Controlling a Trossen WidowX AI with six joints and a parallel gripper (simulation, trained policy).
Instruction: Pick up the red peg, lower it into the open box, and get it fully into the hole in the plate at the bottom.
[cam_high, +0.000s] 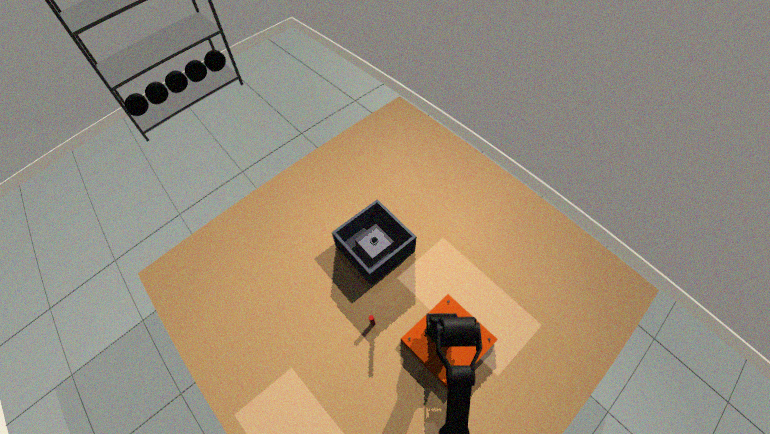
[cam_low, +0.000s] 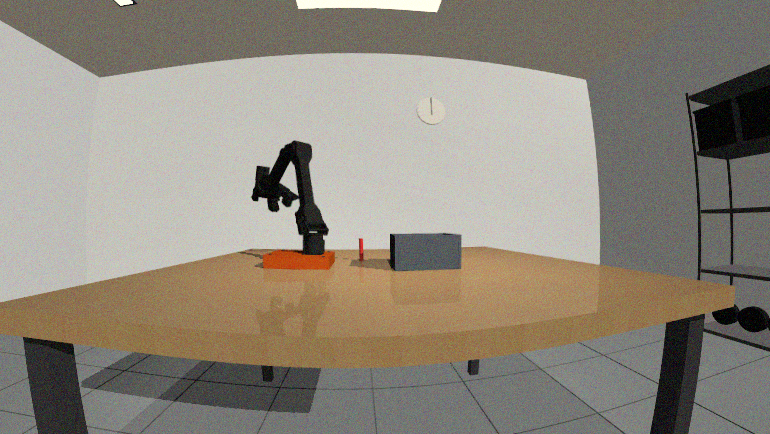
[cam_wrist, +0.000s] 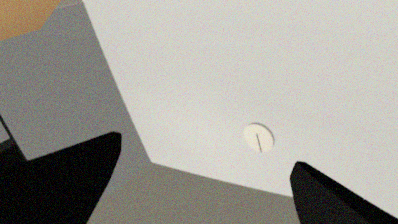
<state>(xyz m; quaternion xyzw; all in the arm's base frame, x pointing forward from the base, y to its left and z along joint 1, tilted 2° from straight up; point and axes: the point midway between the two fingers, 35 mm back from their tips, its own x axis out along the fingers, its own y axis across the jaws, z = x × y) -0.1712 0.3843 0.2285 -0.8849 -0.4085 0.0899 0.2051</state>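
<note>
Now: the red peg 300 mm ahead of my gripper tip, 290 mm to the right of it and 230 mm below it. The rest, counted from my gripper tip: grey box (480 mm ahead, 470 mm to the right, 250 mm below); plate (480 mm ahead, 470 mm to the right, 230 mm below).
</note>
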